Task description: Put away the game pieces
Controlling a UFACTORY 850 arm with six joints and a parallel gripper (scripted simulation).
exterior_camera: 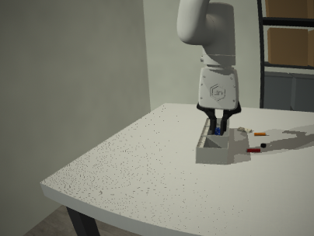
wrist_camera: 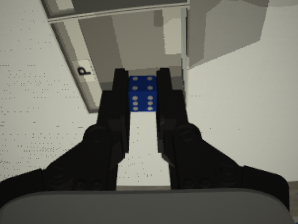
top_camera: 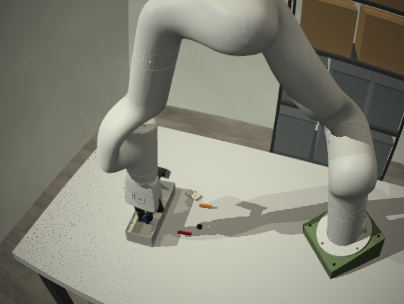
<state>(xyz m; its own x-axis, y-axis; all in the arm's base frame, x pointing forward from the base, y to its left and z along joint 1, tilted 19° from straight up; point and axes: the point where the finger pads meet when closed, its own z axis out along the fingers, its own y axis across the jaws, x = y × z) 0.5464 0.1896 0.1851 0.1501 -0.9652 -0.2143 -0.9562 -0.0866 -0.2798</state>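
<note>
The blue die lies 10 mm below my hand. The rest, counted from my hand: red stick (90 mm behind, 60 mm to the right, 80 mm below); then grey bin (30 mm ahead, 70 mm to the right, 70 mm below); then black piece (120 mm behind, 110 mm to the right, 90 mm below).
</note>
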